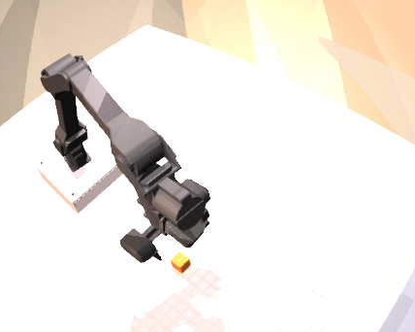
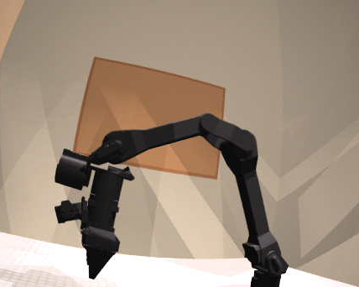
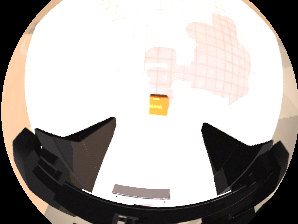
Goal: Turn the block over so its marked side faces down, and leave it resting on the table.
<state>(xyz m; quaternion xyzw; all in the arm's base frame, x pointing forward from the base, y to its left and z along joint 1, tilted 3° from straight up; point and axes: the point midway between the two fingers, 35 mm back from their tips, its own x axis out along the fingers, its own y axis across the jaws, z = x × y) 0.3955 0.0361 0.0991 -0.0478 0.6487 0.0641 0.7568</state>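
Right now my gripper tip is 80 mm above the orange block and 10 mm past it.
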